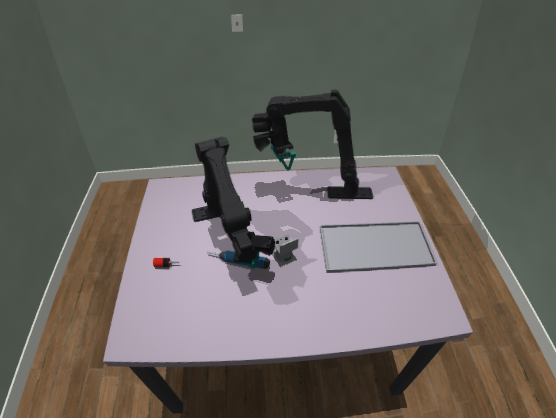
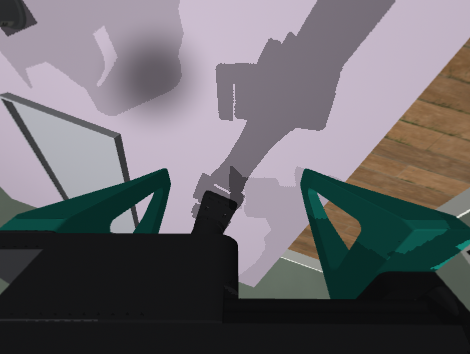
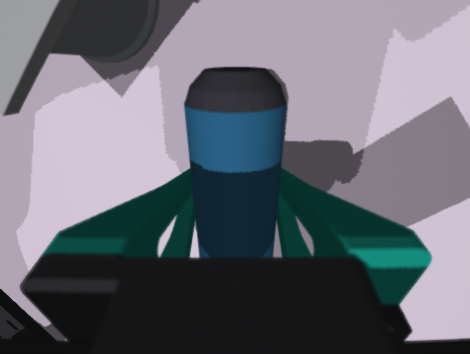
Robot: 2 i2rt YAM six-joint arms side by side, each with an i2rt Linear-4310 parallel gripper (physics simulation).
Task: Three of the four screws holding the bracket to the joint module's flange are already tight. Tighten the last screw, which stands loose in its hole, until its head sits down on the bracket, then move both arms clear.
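Pixels of known places: left gripper, fingertip midpoint: [image 1: 285, 165] [image 2: 235, 176]; right gripper, fingertip midpoint: [image 1: 255, 262] [image 3: 235, 177]; left arm's base, origin of the base link: [image 1: 349, 193] [image 2: 211, 222]; right arm's base, origin of the base link: [image 1: 216, 211].
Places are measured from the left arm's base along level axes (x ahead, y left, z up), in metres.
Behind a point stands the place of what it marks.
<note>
The joint module [image 1: 285, 256] @(x 0.382, y -0.279, z 0.032 m) stands on the table with the light grey bracket [image 1: 287, 245] @(x 0.388, y -0.273, z 0.099 m) [image 3: 22, 35] @(x 0.364, y -0.312, z 0.066 m) on top. Dark spots show on the bracket, but the screws cannot be made out. My right gripper [image 1: 254, 262] @(x 0.403, y -0.386, z 0.017 m) [image 3: 235, 177] @(x 0.403, y -0.386, z 0.017 m) is shut on the blue handle of a screwdriver [image 1: 230, 257] @(x 0.397, y -0.473, z 0.037 m) [image 3: 235, 137] @(x 0.416, y -0.358, z 0.052 m). The screwdriver lies nearly level, low over the table just left of the module, its shaft pointing left and its dark butt end toward the module. My left gripper [image 1: 287, 162] @(x -0.004, y -0.287, z 0.141 m) [image 2: 235, 176] @(x -0.004, y -0.287, z 0.141 m) is open and empty, high above the back of the table.
A red screwdriver [image 1: 161, 262] @(x 0.427, y -0.725, z 0.030 m) lies on the table at the left, its shaft pointing right. A grey tray [image 1: 380, 247] @(x 0.313, y 0.083, z 0.004 m) [image 2: 75, 145] @(x 0.313, y -0.072, z 0.004 m) lies at the right. The right forearm [image 1: 222, 190] @(x 0.386, y -0.468, z 0.339 m) reaches forward over the left-centre of the table [image 1: 210, 320] @(x 0.632, y -0.516, z 0.000 m).
</note>
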